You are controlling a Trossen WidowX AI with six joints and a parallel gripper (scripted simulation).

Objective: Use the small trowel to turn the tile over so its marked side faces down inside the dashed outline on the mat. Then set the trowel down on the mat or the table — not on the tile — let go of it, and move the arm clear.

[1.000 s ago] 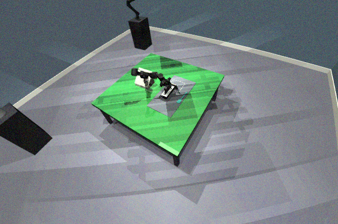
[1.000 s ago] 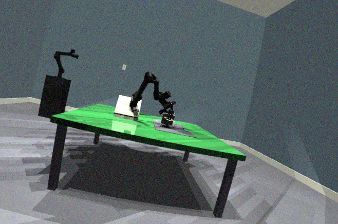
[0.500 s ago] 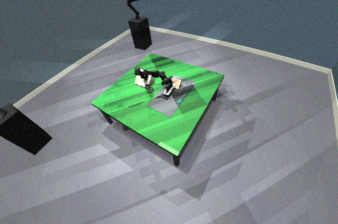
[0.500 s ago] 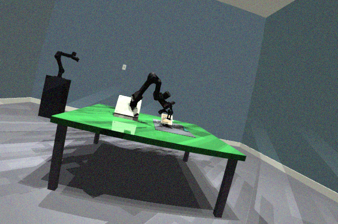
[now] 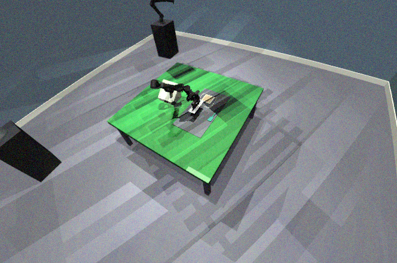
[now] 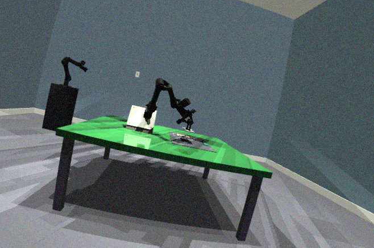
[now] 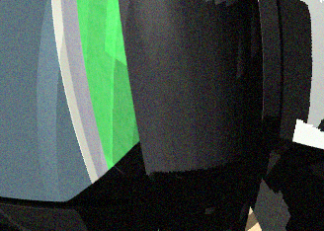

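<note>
Now: the grey mat 2 cm ahead of my gripper tip, 4 cm to the left of it and 16 cm below it. Round my gripper tip: small trowel (3 cm behind, 1 cm below); thin teal strip (15 cm ahead, 1 cm to the left, 14 cm below); tile (1 cm behind, 21 cm to the left, 14 cm below).
</note>
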